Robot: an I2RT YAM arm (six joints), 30 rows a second.
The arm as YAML. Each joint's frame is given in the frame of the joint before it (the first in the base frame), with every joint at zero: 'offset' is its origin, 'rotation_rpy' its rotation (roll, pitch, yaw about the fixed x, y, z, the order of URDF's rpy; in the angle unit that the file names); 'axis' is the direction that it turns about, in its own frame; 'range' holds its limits. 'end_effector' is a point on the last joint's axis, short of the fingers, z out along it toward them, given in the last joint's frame.
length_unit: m
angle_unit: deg
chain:
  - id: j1
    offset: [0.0, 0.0, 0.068]
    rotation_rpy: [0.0, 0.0, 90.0]
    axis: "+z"
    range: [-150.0, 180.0]
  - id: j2
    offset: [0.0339, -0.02, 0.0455]
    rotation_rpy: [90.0, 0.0, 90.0]
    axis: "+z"
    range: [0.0, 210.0]
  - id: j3
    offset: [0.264, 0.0, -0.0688]
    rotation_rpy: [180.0, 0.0, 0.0]
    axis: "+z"
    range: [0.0, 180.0]
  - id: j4
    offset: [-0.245, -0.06, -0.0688]
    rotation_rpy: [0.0, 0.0, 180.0]
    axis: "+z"
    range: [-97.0, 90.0]
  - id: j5
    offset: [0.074, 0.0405, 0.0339]
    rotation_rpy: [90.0, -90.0, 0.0]
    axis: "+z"
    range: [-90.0, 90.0]
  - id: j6
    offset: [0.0, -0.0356, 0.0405]
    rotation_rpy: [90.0, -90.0, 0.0]
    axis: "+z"
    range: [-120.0, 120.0]
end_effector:
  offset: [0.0, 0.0, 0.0]
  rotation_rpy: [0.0, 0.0, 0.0]
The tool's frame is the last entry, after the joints.
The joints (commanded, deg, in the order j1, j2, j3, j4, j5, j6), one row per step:
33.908, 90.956, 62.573, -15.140, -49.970, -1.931
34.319, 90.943, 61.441, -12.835, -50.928, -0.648
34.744, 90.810, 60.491, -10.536, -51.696, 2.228
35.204, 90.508, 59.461, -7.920, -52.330, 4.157
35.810, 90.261, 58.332, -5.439, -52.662, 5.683
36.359, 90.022, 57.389, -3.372, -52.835, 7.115
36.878, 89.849, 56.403, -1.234, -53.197, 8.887
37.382, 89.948, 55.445, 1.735, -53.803, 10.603
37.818, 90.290, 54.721, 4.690, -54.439, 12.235
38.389, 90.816, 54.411, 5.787, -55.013, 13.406
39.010, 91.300, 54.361, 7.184, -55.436, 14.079
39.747, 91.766, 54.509, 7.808, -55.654, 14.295
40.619, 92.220, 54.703, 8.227, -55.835, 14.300
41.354, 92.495, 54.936, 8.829, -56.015, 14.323
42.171, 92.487, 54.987, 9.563, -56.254, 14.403
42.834, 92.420, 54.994, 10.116, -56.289, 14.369
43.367, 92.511, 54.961, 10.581, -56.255, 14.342
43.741, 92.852, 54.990, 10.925, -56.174, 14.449
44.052, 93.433, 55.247, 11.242, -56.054, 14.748
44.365, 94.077, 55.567, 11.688, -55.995, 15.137
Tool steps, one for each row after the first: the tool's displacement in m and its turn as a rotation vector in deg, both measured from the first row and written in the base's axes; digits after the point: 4 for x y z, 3 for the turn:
-0.0020, 0.0020, -0.0030, 1.146, 0.539, 0.556
-0.0040, 0.0041, -0.0043, 2.250, 2.211, 0.350
-0.0063, 0.0061, -0.0047, 3.538, 2.665, 0.550
-0.0093, 0.0084, -0.0062, 4.519, 2.896, 0.859
-0.0121, 0.0105, -0.0073, 5.293, 3.187, 1.037
-0.0149, 0.0124, -0.0088, 6.106, 3.905, 1.224
-0.0167, 0.0150, -0.0103, 7.361, 4.206, 1.693
-0.0176, 0.0178, -0.0119, 8.602, 4.470, 2.195
-0.0193, 0.0210, -0.0148, 8.855, 5.604, 2.840
-0.0205, 0.0250, -0.0157, 9.438, 5.749, 3.655
-0.0222, 0.0293, -0.0165, 9.642, 5.850, 4.528
-0.0247, 0.0341, -0.0174, 9.757, 5.872, 5.567
-0.0267, 0.0383, -0.0167, 10.124, 5.585, 6.502
-0.0300, 0.0421, -0.0153, 10.648, 5.203, 7.573
-0.0327, 0.0450, -0.0141, 11.026, 4.758, 8.339
-0.0348, 0.0475, -0.0141, 11.211, 4.508, 8.884
-0.0357, 0.0497, -0.0154, 11.178, 4.589, 9.151
-0.0355, 0.0524, -0.0169, 11.085, 4.859, 9.251
-0.0352, 0.0554, -0.0182, 11.080, 5.135, 9.386

